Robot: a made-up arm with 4 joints.
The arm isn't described. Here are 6 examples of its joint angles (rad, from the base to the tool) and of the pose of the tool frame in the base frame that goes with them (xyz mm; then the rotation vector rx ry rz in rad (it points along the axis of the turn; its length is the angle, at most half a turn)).
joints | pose
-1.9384 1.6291 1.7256 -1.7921 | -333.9 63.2 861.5 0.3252 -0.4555 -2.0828
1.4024 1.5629 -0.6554 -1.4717 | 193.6 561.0 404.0 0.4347 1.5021 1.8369
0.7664 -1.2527 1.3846 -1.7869 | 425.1 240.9 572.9 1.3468 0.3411 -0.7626
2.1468 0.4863 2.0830 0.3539 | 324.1 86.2 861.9 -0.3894 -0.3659 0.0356
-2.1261 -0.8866 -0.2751 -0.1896 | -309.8 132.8 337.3 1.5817 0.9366 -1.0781
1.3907 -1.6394 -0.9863 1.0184 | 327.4 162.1 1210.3 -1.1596 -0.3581 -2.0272
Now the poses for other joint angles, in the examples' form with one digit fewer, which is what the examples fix.
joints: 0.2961 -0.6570 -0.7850 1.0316
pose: 419 146 808 -1.723 0.536 -1.366
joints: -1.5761 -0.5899 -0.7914 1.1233
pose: 101 301 412 -2.587 -0.059 0.639
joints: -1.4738 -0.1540 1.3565 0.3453
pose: -126 44 439 0.976 -1.121 -1.728
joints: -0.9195 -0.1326 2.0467 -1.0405
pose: -152 250 549 0.413 0.419 -2.452
